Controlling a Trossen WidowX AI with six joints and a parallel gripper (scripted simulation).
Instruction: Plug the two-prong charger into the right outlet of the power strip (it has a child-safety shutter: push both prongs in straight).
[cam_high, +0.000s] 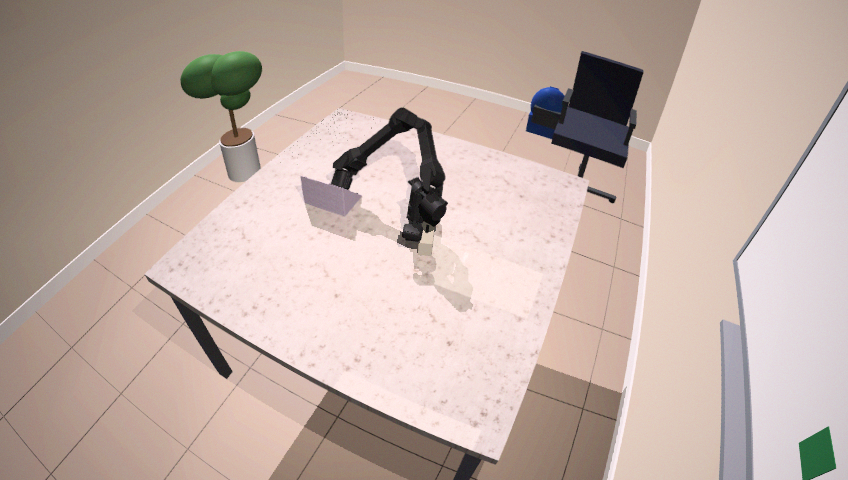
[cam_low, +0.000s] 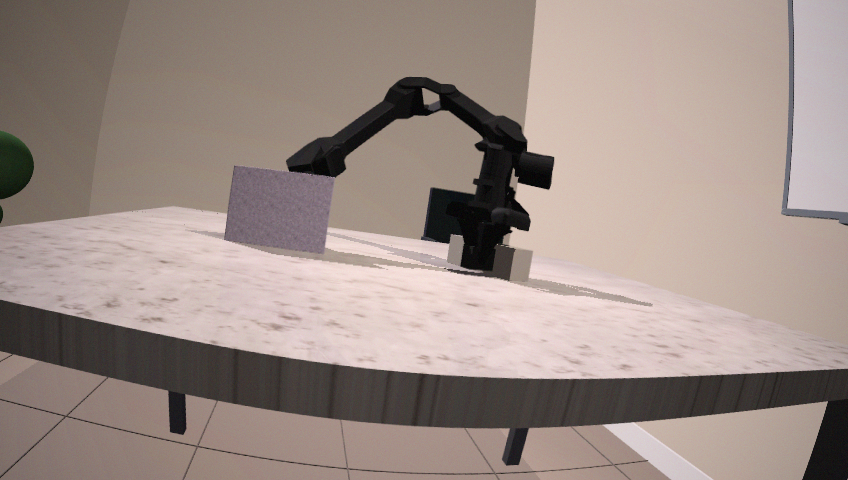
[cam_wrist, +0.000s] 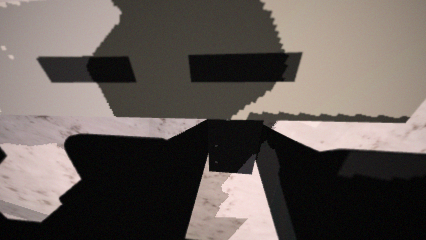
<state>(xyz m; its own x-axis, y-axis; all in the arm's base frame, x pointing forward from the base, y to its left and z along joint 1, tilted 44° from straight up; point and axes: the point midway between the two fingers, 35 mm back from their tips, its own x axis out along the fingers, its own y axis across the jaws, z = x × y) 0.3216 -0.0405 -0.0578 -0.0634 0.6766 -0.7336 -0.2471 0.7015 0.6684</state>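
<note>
My gripper tip is 2 cm short of the black charger and 1 cm below it.
</note>
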